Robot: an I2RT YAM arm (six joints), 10 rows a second.
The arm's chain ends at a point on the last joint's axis. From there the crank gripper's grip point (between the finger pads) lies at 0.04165 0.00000 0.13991 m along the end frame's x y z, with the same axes.
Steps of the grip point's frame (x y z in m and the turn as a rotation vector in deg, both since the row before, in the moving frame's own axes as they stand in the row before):
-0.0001 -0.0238 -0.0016 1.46 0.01 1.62
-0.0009 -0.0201 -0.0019 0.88 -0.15 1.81
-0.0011 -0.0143 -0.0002 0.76 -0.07 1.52
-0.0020 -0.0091 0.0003 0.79 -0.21 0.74
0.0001 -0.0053 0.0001 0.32 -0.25 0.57
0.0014 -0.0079 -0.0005 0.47 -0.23 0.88
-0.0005 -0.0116 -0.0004 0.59 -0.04 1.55
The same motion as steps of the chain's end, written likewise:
-0.0002 -0.0214 -0.0016 1.46 0.01 1.62
-0.0005 -0.0193 -0.0020 0.88 -0.15 1.81
-0.0009 -0.0135 -0.0002 0.76 -0.07 1.52
-0.0015 -0.0077 0.0002 0.79 -0.21 0.74
0.0007 -0.0049 -0.0001 0.32 -0.25 0.57
0.0020 -0.0074 -0.0007 0.47 -0.23 0.88
-0.0004 -0.0113 -0.0004 0.59 -0.04 1.55

